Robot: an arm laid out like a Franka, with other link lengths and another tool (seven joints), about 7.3 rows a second.
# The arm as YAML. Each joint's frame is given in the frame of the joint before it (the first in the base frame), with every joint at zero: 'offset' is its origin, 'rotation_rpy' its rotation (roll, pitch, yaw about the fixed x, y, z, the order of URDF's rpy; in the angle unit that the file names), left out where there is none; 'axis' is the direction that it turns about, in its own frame. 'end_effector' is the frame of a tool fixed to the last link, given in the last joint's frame.
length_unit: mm
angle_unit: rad
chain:
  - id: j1
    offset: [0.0, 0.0, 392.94]
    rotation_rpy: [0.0, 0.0, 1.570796]
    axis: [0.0, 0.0, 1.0]
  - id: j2
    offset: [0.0, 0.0, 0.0]
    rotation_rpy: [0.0, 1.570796, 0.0]
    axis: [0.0, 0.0, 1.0]
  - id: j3
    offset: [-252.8, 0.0, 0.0]
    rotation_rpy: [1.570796, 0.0, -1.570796]
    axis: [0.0, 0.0, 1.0]
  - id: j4
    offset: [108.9, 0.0, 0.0]
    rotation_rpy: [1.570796, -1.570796, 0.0]
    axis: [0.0, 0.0, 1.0]
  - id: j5
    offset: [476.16, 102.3, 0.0]
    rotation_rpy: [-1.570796, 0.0, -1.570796]
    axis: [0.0, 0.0, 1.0]
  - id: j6
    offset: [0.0, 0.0, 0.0]
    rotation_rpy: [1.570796, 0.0, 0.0]
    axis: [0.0, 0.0, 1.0]
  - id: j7
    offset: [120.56, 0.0, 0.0]
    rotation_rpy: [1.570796, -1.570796, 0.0]
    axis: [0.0, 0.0, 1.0]
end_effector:
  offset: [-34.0, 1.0, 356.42]
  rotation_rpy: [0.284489, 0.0, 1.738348]
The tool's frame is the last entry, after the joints.
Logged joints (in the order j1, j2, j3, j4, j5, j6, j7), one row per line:
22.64, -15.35, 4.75, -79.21, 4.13, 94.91, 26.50
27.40, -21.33, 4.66, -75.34, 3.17, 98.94, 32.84
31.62, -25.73, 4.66, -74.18, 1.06, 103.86, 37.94
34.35, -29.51, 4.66, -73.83, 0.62, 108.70, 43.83
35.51, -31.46, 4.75, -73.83, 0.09, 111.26, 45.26
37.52, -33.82, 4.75, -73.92, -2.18, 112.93, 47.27
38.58, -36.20, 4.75, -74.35, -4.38, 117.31, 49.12
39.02, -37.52, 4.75, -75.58, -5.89, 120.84, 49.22
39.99, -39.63, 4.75, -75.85, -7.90, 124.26, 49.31
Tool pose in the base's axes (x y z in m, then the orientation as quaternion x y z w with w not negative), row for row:
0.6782, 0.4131, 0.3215, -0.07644, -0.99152, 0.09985, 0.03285
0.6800, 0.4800, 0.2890, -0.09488, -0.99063, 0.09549, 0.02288
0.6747, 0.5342, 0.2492, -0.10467, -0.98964, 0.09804, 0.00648
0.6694, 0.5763, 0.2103, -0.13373, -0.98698, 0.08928, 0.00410
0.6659, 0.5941, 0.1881, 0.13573, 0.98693, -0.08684, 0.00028
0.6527, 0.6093, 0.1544, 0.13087, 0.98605, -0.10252, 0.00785
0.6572, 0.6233, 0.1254, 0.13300, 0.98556, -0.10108, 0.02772
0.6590, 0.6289, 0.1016, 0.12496, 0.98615, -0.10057, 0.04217
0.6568, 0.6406, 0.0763, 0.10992, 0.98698, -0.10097, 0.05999
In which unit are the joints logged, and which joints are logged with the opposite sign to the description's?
The joints are logged in degrees. Opposite sign: j2.
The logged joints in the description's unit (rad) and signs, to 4 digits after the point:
0.3951, 0.2679, 0.0829, -1.3825, 0.0721, 1.6565, 0.4625
0.4782, 0.3723, 0.0813, -1.3149, 0.0553, 1.7268, 0.5732
0.5519, 0.4491, 0.0813, -1.2947, 0.0185, 1.8127, 0.6622
0.5995, 0.5150, 0.0813, -1.2886, 0.0108, 1.8972, 0.7650
0.6198, 0.5491, 0.0829, -1.2886, 0.0016, 1.9419, 0.7899
0.6548, 0.5903, 0.0829, -1.2901, -0.0380, 1.9710, 0.8250
0.6733, 0.6318, 0.0829, -1.2977, -0.0764, 2.0474, 0.8573
0.6810, 0.6548, 0.0829, -1.3191, -0.1028, 2.1091, 0.8591
0.6980, 0.6917, 0.0829, -1.3238, -0.1379, 2.1687, 0.8606

